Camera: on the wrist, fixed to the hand. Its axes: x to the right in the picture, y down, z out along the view.
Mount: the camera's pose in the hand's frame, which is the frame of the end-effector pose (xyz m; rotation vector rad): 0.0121 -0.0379 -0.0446 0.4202 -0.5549 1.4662
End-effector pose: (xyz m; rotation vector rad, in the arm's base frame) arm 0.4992 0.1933 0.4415 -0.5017 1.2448 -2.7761
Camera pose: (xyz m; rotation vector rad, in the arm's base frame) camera 0.4767 0.2485 0.4449 -0.1432 0.4566 -1.3948
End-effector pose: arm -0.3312 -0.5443 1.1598 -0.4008 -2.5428 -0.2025
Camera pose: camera -0.3309 -0.5872 1.2014 -2.1228 -1.9588 1.0580
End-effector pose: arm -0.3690 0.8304 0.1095 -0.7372 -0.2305 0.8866
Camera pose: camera -0.3169 0.8025 0.1008 -0.1320 0.0657 2.4494
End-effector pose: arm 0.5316 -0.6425 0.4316 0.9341 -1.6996 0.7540
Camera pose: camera 0.5830 -0.6273 0.4581 0.0666 2.3756 -1.7192
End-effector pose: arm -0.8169 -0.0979 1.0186 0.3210 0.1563 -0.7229
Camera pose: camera -0.8347 -0.1169 0.9648 0.5110 -0.7241 0.6471
